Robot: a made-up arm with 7 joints.
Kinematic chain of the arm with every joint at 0, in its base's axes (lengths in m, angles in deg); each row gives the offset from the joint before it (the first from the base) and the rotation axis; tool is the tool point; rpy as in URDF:
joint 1: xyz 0 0 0.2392 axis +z
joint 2: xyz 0 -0.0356 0.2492 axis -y
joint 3: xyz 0 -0.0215 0.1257 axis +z
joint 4: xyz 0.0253 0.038 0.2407 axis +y
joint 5: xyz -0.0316 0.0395 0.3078 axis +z
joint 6: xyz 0 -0.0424 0.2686 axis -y
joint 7: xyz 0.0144 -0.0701 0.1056 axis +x
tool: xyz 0 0 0 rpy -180 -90 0
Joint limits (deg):
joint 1: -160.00..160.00
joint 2: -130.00..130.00
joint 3: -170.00..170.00
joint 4: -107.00..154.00
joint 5: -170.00..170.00
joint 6: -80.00..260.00
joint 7: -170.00..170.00
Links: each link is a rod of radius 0.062 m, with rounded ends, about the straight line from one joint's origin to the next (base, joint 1, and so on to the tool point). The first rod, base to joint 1, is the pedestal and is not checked.
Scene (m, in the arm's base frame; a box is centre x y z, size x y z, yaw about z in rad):
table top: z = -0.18
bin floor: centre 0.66 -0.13 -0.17 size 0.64 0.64 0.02 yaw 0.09
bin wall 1: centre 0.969 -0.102 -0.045 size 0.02 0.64 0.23 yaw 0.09
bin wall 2: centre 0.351 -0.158 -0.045 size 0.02 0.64 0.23 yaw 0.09
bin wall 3: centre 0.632 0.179 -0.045 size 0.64 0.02 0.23 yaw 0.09
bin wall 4: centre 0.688 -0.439 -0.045 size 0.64 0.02 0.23 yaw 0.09
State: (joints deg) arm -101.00 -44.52 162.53 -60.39 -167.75 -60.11 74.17
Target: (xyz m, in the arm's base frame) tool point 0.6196 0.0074 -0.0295
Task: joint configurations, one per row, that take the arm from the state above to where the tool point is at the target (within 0.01 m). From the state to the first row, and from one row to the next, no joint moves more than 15 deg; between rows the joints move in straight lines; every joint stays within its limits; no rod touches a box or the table.
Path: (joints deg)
1: -87.81 -42.96 162.23 -62.93 -157.55 -62.63 84.92
2: -74.63 -41.40 161.93 -65.48 -147.35 -65.14 95.67
3: -61.44 -39.84 161.63 -68.02 -137.15 -67.66 106.42
4: -48.26 -38.28 161.33 -70.56 -126.95 -70.17 117.17
5: -35.07 -36.72 161.03 -73.11 -116.75 -72.69 127.93
6: -21.89 -35.16 160.74 -75.65 -106.55 -75.20 138.68
7: -12.73 -44.92 162.59 -72.60 -112.08 -72.44 125.78
8: -3.57 -54.69 164.44 -69.55 -117.62 -69.67 112.87
9: 5.59 -64.45 166.29 -66.50 -123.16 -66.90 99.97
10: 14.75 -74.21 168.15 -63.45 -128.70 -64.14 87.07
11: 23.91 -83.97 170.00 -60.40 -134.23 -61.37 74.17

